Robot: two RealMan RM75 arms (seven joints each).
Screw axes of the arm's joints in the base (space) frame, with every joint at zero. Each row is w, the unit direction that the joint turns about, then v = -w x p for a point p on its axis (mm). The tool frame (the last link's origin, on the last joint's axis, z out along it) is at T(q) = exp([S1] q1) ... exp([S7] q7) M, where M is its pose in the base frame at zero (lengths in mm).
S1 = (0, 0, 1, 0.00, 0.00, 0.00)
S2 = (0, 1, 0, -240.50, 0.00, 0.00)
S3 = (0, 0, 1, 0.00, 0.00, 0.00)
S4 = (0, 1, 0, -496.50, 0.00, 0.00)
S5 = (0, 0, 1, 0.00, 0.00, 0.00)
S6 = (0, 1, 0, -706.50, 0.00, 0.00)
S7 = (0, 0, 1, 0.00, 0.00, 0.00)
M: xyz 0.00 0.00 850.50 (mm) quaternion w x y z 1 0 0 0
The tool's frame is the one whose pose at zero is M.
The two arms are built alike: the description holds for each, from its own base.
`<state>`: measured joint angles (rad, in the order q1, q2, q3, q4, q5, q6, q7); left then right.
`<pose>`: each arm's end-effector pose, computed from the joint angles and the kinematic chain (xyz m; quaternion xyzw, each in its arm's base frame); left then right.
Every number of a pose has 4 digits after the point. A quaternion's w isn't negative.
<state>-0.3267 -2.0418 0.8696 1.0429 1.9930 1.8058 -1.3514 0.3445 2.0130 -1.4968 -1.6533 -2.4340 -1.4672 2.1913</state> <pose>-0.2685 0.2777 0.0455 -0.9805 -0.0874 -0.1580 0.0775 0.1830 0.3199 0.0241 -0.9657 0.1128 -0.1368 0.1900</pose>
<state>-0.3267 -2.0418 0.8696 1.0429 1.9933 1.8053 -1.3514 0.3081 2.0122 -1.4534 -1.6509 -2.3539 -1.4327 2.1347</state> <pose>-0.2685 0.2777 0.0455 -0.9805 -0.0875 -0.1578 0.0777 0.1866 0.3189 0.0305 -0.9687 0.1136 -0.0970 0.1981</pose>
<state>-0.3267 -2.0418 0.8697 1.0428 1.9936 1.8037 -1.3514 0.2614 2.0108 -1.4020 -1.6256 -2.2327 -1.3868 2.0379</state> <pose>-0.2687 0.2779 0.0455 -0.9805 -0.0877 -0.1574 0.0783 0.1935 0.3169 0.0370 -0.9714 0.1107 -0.0436 0.2057</pose>
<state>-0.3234 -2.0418 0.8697 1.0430 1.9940 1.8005 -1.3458 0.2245 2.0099 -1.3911 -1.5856 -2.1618 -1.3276 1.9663</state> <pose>-0.2698 0.2774 0.0455 -0.9806 -0.0868 -0.1564 0.0805 0.2038 0.3159 0.0365 -0.9698 0.1115 -0.0149 0.2164</pose>
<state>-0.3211 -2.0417 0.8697 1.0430 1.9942 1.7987 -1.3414 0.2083 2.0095 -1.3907 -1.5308 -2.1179 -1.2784 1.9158</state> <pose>-0.2706 0.2770 0.0456 -0.9806 -0.0860 -0.1557 0.0819 0.2146 0.3167 0.0324 -0.9678 0.1182 0.0004 0.2222</pose>
